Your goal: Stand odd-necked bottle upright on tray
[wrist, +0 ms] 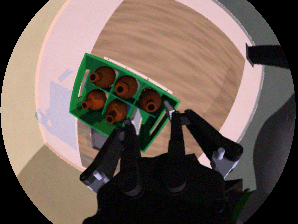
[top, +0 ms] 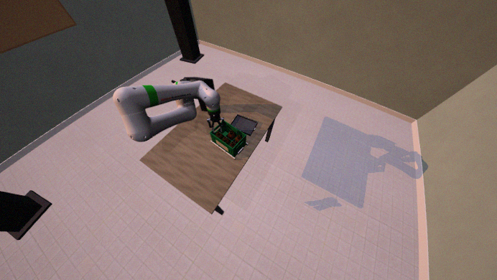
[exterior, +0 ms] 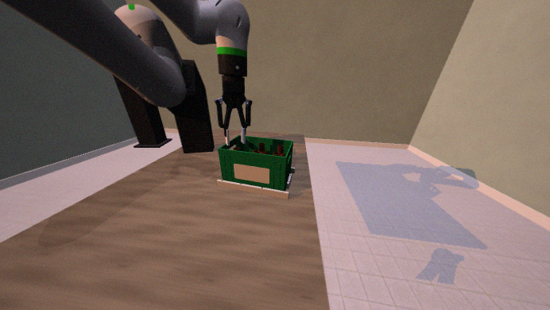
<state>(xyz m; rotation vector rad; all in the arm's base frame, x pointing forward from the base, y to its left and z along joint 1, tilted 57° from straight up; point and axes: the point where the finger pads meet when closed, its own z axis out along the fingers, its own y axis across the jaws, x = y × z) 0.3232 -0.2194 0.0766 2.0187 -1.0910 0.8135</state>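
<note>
My hand is 80 mm short of the brown bottle, 30 mm to the left of it and 130 mm above it. Round my hand: dark tray (140 mm ahead, 280 mm to the left, 200 mm below); then green crate (90 mm ahead, 10 mm to the left, 130 mm below).
</note>
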